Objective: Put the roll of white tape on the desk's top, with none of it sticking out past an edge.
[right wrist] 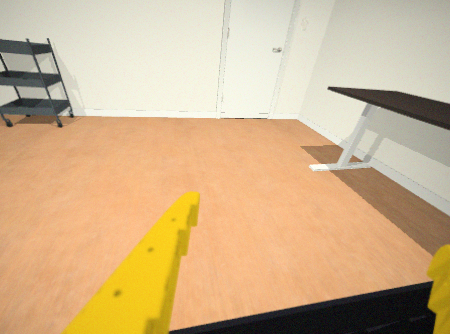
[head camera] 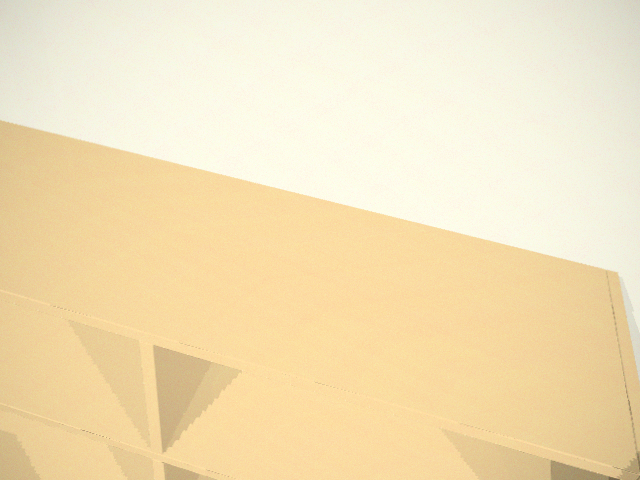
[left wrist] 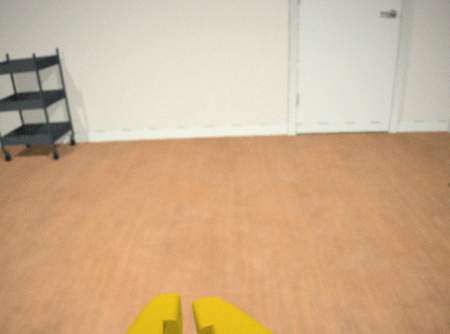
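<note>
The roll of white tape does not show in any of the three views. The desk (right wrist: 400,102), with a dark brown top and white legs, stands at the right in the right wrist view, along the wall. My left gripper (left wrist: 186,299) is shut and empty, its two yellow tips close together at the bottom of the left wrist view. My right gripper (right wrist: 315,222) is open and empty, with a wide gap between its yellow jaws. Both grippers are away from the desk, with the floor beyond their tips.
A light wooden shelf unit (head camera: 310,268) with compartments fills the lower part of the head view, before a pale wall. A dark three-tier cart (left wrist: 50,131) (right wrist: 55,79) stands far left. A white door (left wrist: 347,70) (right wrist: 255,75) is in the far wall. A black edge crosses the right wrist view's bottom.
</note>
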